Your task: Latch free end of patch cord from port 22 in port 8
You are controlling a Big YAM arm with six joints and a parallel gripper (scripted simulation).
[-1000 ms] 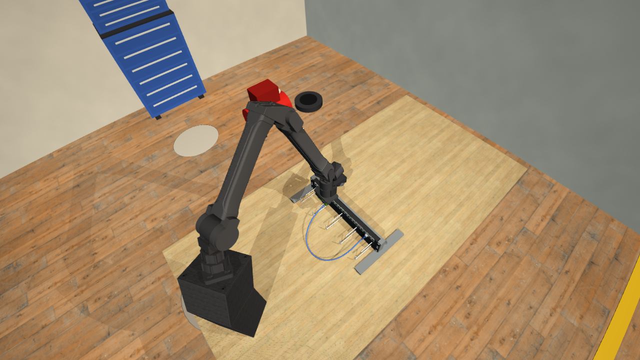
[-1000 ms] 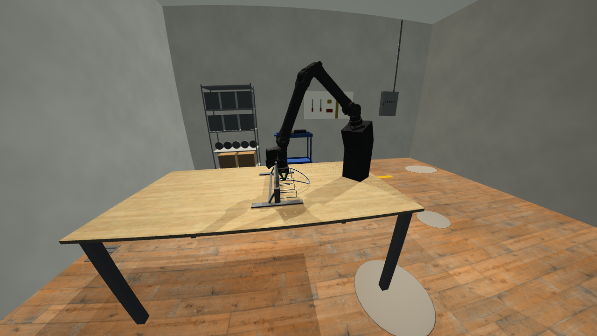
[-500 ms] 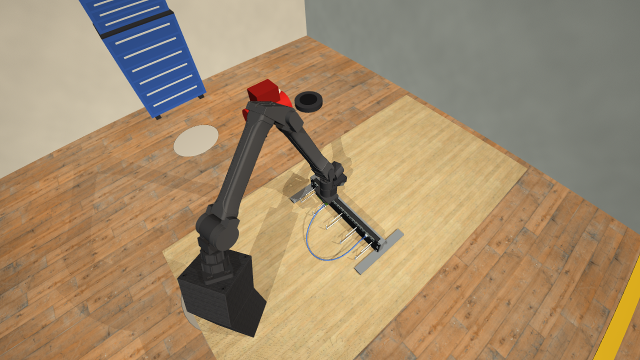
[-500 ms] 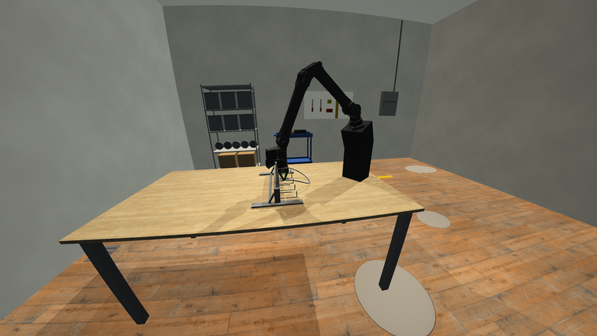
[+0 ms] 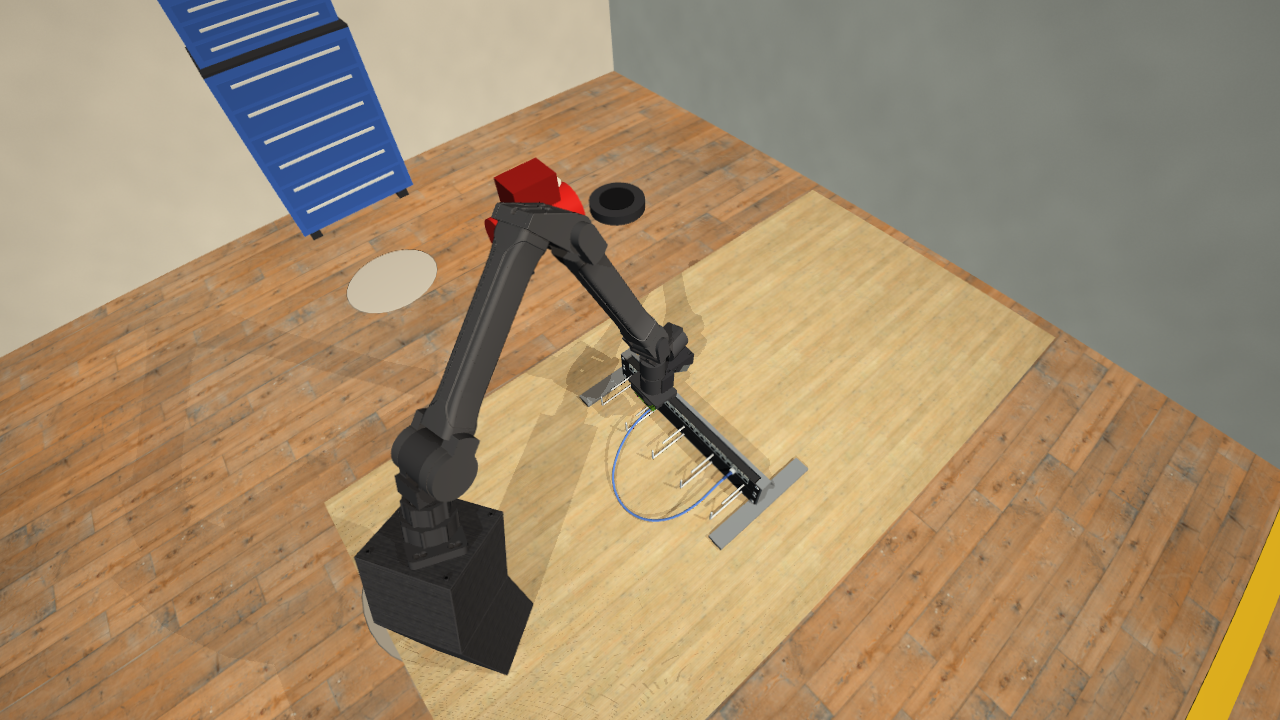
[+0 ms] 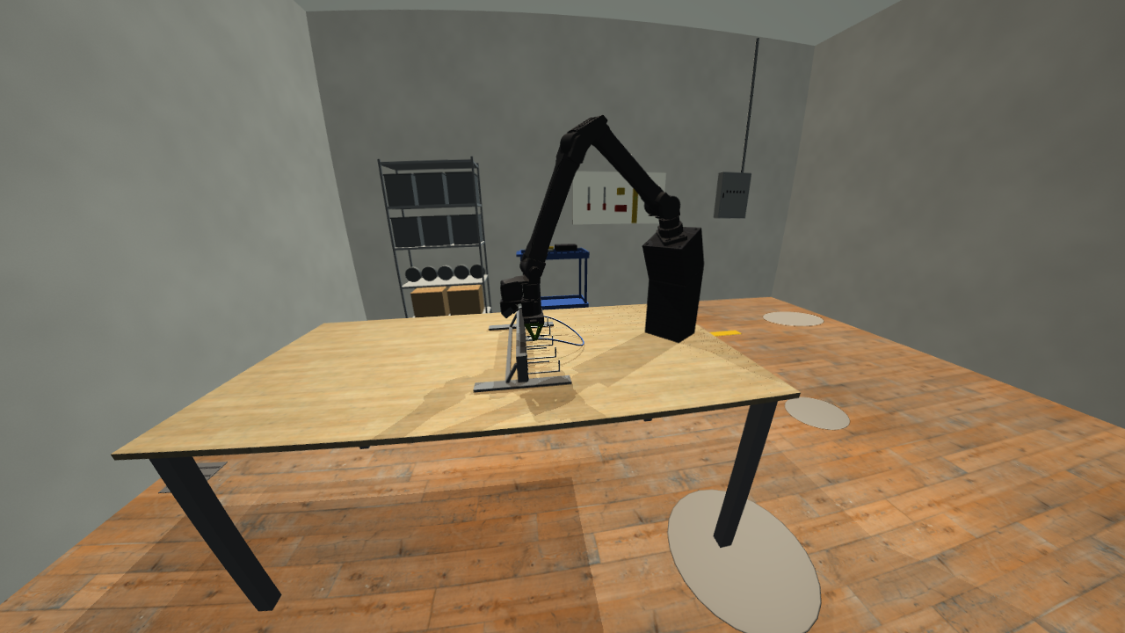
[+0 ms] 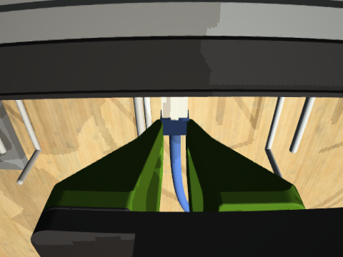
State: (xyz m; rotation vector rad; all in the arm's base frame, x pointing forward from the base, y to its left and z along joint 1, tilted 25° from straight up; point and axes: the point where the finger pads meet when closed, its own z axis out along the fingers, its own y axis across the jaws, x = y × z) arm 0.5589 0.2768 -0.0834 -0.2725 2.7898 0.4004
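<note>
Now: the cord plug 2 cm ahead of my hand and 1 cm to the left of it.
</note>
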